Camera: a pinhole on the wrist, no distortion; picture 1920 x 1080 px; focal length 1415.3 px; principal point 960.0 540.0 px. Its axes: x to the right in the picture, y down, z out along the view. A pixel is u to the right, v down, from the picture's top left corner.
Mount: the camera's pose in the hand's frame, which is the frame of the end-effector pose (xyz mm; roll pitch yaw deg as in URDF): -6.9 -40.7 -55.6 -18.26 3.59 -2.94
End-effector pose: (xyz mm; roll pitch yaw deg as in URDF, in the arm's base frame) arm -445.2 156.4 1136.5 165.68 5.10 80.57
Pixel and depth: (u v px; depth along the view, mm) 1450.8 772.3 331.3
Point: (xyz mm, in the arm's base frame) -266.1 244.1 925.1
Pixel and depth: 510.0 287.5 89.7
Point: -467.2 127.0 1097.6
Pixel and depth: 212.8 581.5 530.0
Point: -233.2 -163.2 752.6
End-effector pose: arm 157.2 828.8 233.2 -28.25 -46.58 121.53
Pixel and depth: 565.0 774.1 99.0
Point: 157.9 784.5 232.8
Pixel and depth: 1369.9 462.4 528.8
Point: -21.6 569.5 608.3
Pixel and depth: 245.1 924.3 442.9
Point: -3.6 408.5 227.0
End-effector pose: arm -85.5 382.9 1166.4 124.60 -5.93 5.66
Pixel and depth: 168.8 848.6 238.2
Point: -184.3 188.0 1135.4
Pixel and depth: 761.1 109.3 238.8
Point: -81.4 240.9 1025.6
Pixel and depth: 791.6 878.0 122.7
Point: -90.1 324.3 1156.8
